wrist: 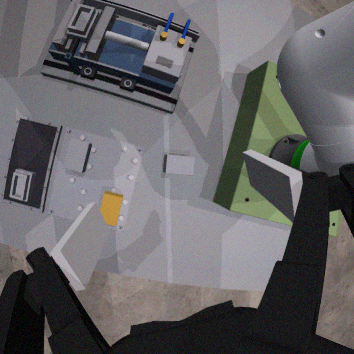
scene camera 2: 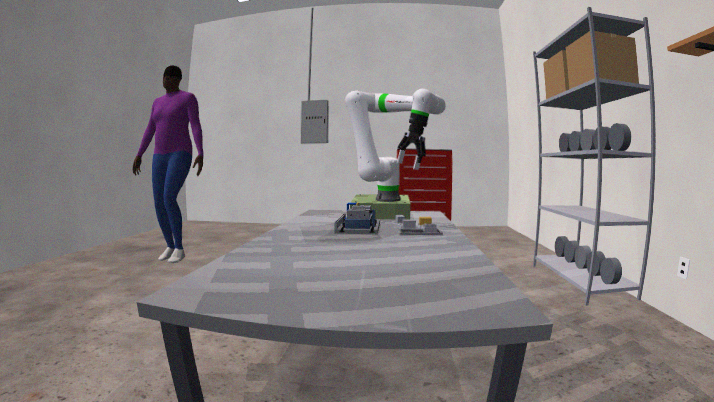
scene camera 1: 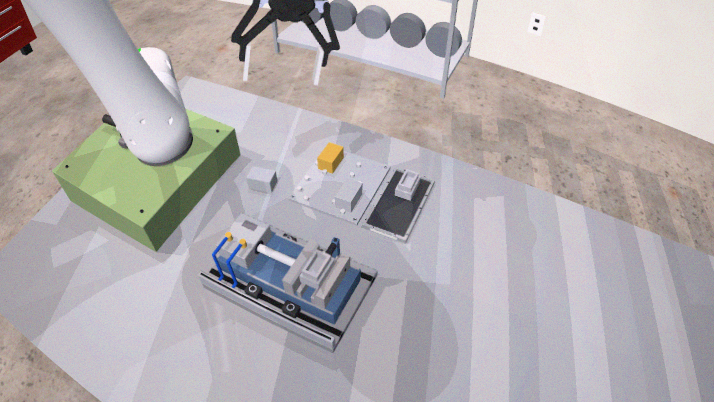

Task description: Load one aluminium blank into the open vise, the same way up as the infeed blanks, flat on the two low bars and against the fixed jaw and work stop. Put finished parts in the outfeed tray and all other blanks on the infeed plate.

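Frame: origin at the arm's base, x back, y right, z up, level; metres.
Where they show: gripper, fingertip midpoint: [wrist: 172,193] [scene camera 2: 407,166] [scene camera 1: 280,79]; arm's base at its link origin: [scene camera 2: 388,199].
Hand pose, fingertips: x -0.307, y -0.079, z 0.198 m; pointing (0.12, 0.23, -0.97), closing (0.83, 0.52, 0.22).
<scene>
Each offset is from my fingertips to the top centre of the thing. "*": to the spot under its first point.
My gripper [scene camera 1: 281,80] [scene camera 2: 409,161] [wrist: 172,193] is open and empty, high above the table. The vise @[dx -0.112, dy +0.242, dz -0.198 m] [scene camera 1: 280,270] [wrist: 130,55] holds a grey part with a pocket in its top @[* dx -0.182, dy +0.243, dz -0.196 m] [scene camera 1: 316,267] [wrist: 83,21] between its jaws. A plain grey blank @[dx -0.142, dy +0.004, dz -0.253 m] [scene camera 1: 348,195] [wrist: 78,157] and an orange block @[dx -0.057, dy -0.088, dz -0.253 m] [scene camera 1: 330,157] [wrist: 111,208] are on the infeed plate @[dx -0.102, dy -0.042, dz -0.289 m] [scene camera 1: 315,192] [wrist: 60,197]. Another plain grey blank @[dx +0.066, dy +0.030, dz -0.261 m] [scene camera 1: 262,179] [wrist: 179,164] lies on the table between that plate and the robot's base. A pocketed finished part @[dx -0.251, dy -0.080, dz -0.256 m] [scene camera 1: 407,184] [wrist: 22,185] is in the dark outfeed tray [scene camera 1: 395,216] [wrist: 35,145].
The green base block [scene camera 1: 150,185] [scene camera 2: 360,200] [wrist: 245,130] carries the arm. Two blue hoses @[* dx +0.001, dy +0.300, dz -0.196 m] [scene camera 1: 215,257] [wrist: 170,22] rise at one end of the vise. A shelf rack [scene camera 1: 451,45] [scene camera 2: 598,175] stands beyond the table. A person [scene camera 2: 172,125] stands at the left in scene camera 2.
</scene>
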